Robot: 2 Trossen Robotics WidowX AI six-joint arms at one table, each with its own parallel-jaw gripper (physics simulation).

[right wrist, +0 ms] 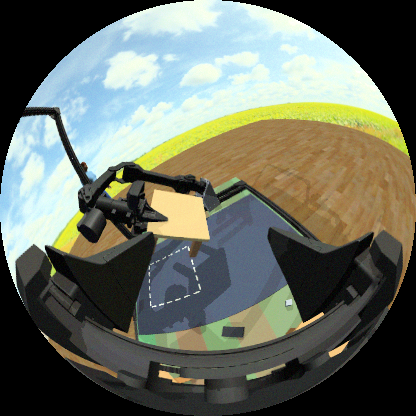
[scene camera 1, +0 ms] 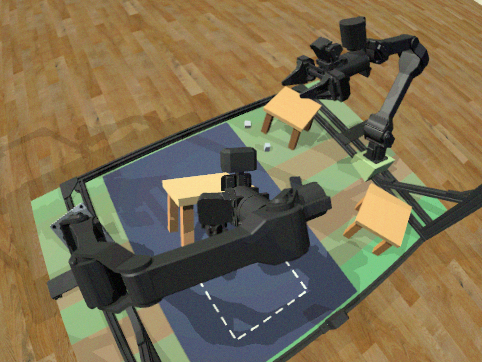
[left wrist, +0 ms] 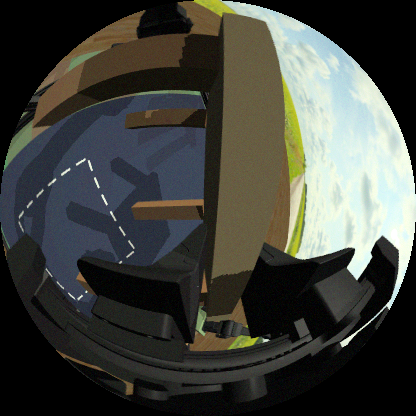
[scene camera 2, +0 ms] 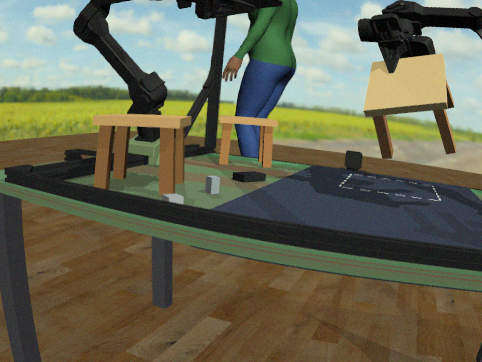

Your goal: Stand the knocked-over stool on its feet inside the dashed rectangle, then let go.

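Note:
The light wooden stool (scene camera 1: 192, 189) (scene camera 2: 407, 85) (left wrist: 245, 150) (right wrist: 179, 215) hangs in the air above the dark blue mat, legs downward. Its seat is tilted toward scene camera 2. My left gripper (scene camera 2: 392, 65) (left wrist: 216, 229) is shut on the seat's edge; in scene camera 1 the arm hides its fingers. The white dashed rectangle (scene camera 1: 306, 290) (scene camera 2: 440, 200) (left wrist: 88, 160) (right wrist: 200, 290) lies on the mat, partly behind the left arm in scene camera 1. My right gripper (scene camera 1: 294, 89) (right wrist: 211, 235) is open and empty, high by the upright stool at the top right of scene camera 1.
Two other stools stand upright, one (scene camera 1: 292, 107) (scene camera 2: 142, 121) near two small white blocks (scene camera 1: 247, 124) (scene camera 1: 267, 147) and one (scene camera 1: 384, 215) (scene camera 2: 248, 121) at the right of scene camera 1. A flat black block (scene camera 2: 249, 176) (right wrist: 233, 331) lies beside the mat. Black rails edge the table.

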